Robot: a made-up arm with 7 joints. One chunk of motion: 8 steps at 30 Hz.
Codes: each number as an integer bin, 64 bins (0 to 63) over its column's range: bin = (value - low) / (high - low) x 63, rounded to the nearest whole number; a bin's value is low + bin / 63 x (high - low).
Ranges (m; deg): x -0.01..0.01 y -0.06..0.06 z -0.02..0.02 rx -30..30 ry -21..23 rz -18..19
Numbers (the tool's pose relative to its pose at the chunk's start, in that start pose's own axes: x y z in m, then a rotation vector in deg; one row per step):
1: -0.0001 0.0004 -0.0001 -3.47 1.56 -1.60
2: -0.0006 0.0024 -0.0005 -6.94 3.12 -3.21
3: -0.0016 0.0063 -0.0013 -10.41 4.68 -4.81
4: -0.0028 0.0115 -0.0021 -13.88 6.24 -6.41
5: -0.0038 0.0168 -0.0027 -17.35 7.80 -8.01
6: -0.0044 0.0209 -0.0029 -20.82 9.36 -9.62
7: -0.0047 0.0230 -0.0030 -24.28 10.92 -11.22
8: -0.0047 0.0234 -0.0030 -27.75 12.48 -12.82
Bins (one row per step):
1: 31 32 31 28 32 28
2: 30 33 31 24 35 25
3: 26 35 29 21 37 22
4: 23 38 28 17 39 20
5: 20 40 27 13 41 17
6: 18 42 27 10 43 14
7: 17 44 27 6 46 12
8: 17 44 27 2 48 9

